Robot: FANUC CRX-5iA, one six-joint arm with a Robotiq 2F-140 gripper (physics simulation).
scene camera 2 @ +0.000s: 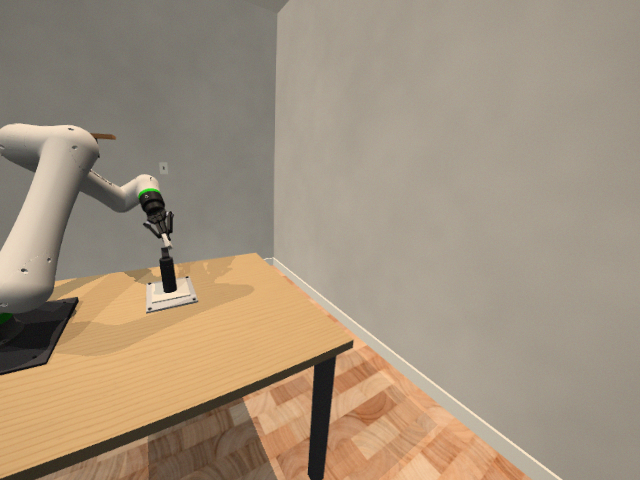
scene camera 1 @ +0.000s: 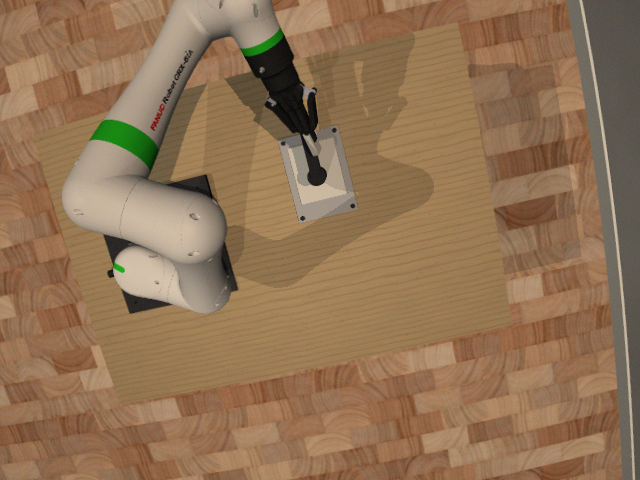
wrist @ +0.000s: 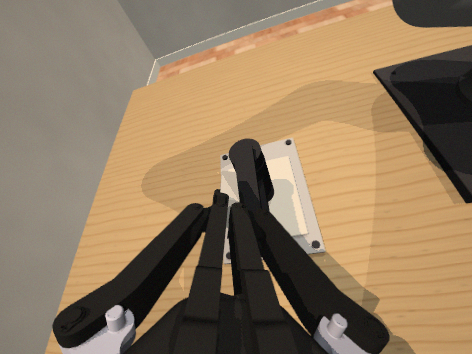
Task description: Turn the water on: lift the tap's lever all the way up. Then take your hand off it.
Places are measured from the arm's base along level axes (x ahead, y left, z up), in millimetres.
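Where they show: gripper, fingertip midpoint: (scene camera 2: 169, 247) (scene camera 1: 317, 152) (wrist: 227, 182).
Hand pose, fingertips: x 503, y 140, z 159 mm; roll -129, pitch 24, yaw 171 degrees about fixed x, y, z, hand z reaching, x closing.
Note:
Each offset is from my fingertips to the top centre of the thing. "pt": to the spot under its first point. Level surfaces: height alone.
The tap @(pt 21 mm back, 59 mm right, 26 mm down) (scene camera 1: 316, 177) (scene camera 2: 168, 273) (wrist: 266, 180) is a black upright column on a grey-white base plate @(21 mm back, 57 mm right, 160 mm down) (scene camera 1: 327, 209) (scene camera 2: 149, 297) (wrist: 302, 190). Its black lever @(18 mm back, 3 mm left, 16 mm down) (scene camera 1: 312, 160) (scene camera 2: 164, 252) (wrist: 246, 167) runs from the column top toward my gripper; its exact tilt cannot be judged. My gripper (scene camera 1: 312, 147) (scene camera 2: 166, 241) (wrist: 227, 182) is shut and empty. Its light fingertips are beside the lever's outer part in scene camera 1 and close above the lever in scene camera 2. Whether they touch it cannot be told. In the wrist view the finger links hide the tips and the lever's end.
The tap stands on a wooden table @(172 mm down) (scene camera 1: 403, 310) (scene camera 2: 248, 351) (wrist: 165, 115). My arm (scene camera 1: 170, 217) (scene camera 2: 41, 222) rises from a black base plate (scene camera 1: 136, 304) (scene camera 2: 41, 343) (wrist: 425, 110). A grey wall (scene camera 2: 439, 180) (wrist: 60, 125) stands beyond a table side.

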